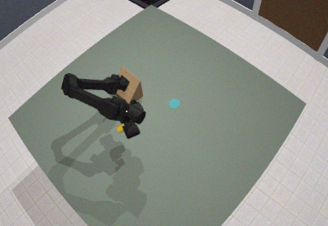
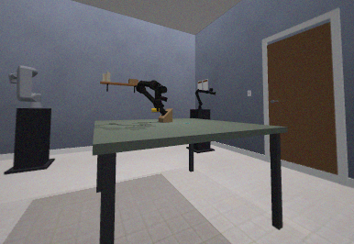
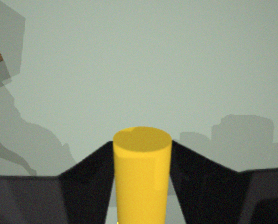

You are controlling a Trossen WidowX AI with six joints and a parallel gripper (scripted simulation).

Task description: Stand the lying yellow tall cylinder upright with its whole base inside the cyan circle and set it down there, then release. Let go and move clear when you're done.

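Now: the cyan circle 280 mm to the left of my hand, 140 mm below it and 20 mm ahead of it. Round my hand: yellow tall cylinder: 20 mm to the right, 20 mm below, 10 mm behind.
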